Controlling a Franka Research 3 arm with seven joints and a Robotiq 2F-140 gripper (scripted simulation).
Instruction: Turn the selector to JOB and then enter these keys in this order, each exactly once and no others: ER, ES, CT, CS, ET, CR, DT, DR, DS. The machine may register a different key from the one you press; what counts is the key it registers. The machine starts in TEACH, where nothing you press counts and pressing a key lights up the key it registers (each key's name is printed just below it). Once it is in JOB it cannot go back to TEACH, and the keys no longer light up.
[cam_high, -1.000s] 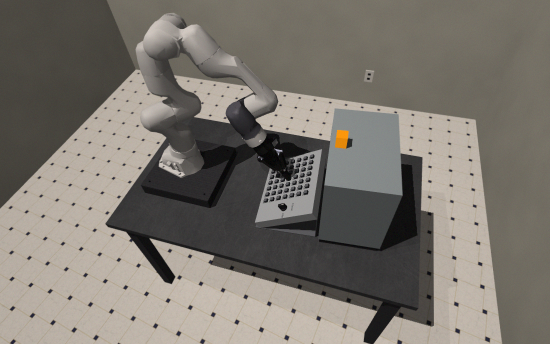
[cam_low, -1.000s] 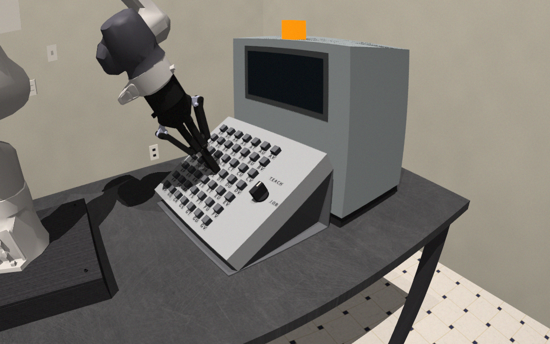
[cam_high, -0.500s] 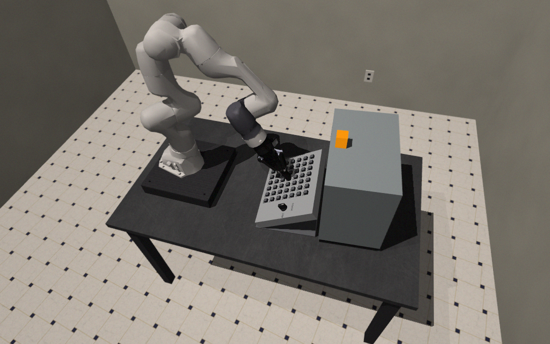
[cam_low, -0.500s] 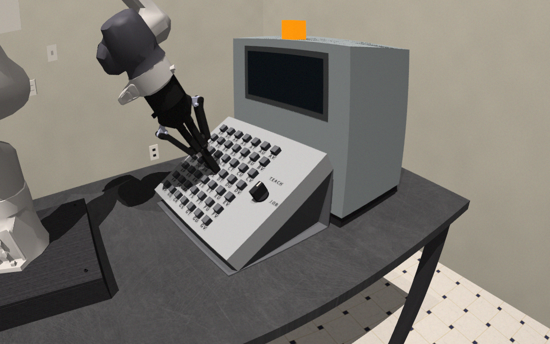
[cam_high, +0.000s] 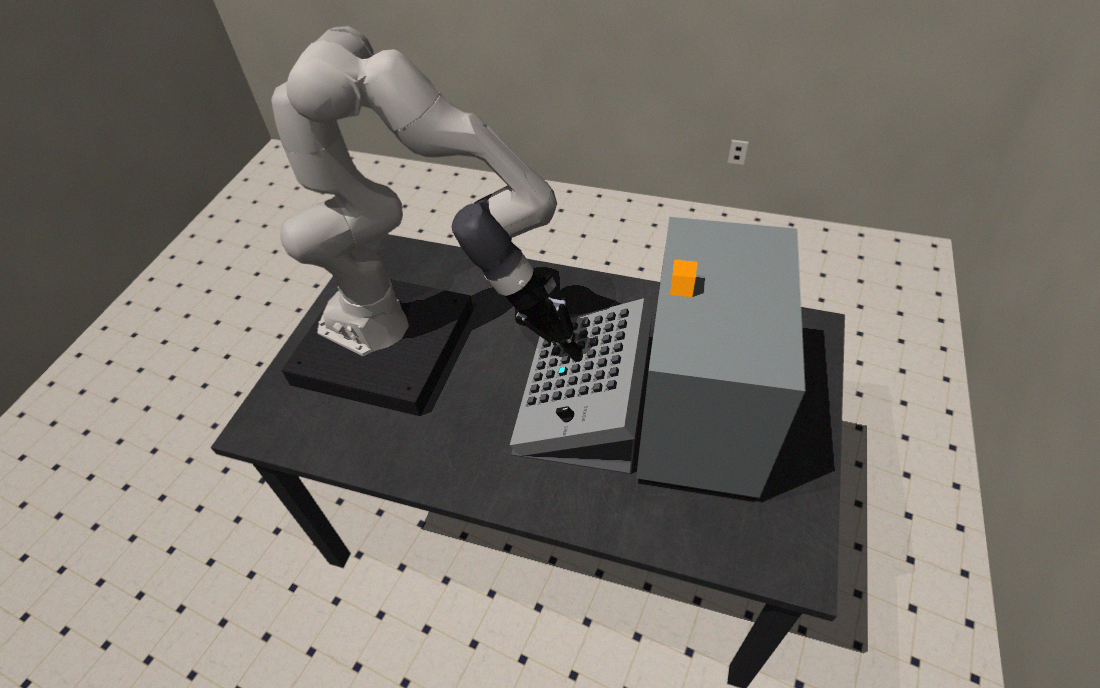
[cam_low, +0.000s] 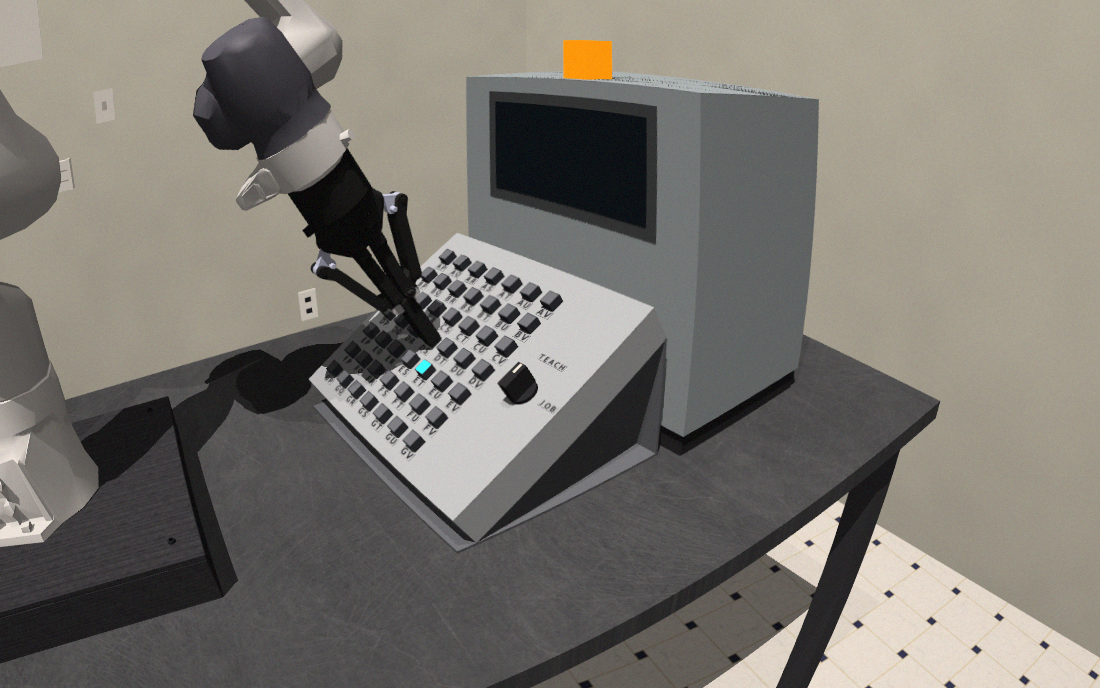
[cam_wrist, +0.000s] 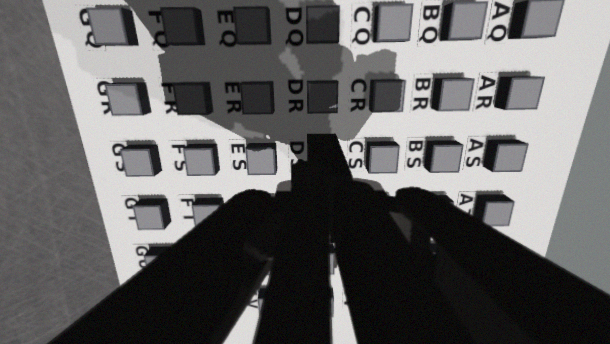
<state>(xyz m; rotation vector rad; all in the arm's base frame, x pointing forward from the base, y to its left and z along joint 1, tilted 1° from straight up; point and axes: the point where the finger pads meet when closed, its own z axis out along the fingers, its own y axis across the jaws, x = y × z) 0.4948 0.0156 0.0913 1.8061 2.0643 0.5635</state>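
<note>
Now: the black selector knob 160 mm to the right of my hand, 40 mm ahead of it and 20 mm below it. Round my hand: grey keypad console 70 mm below, 50 mm ahead, 40 mm to the right.
</note>
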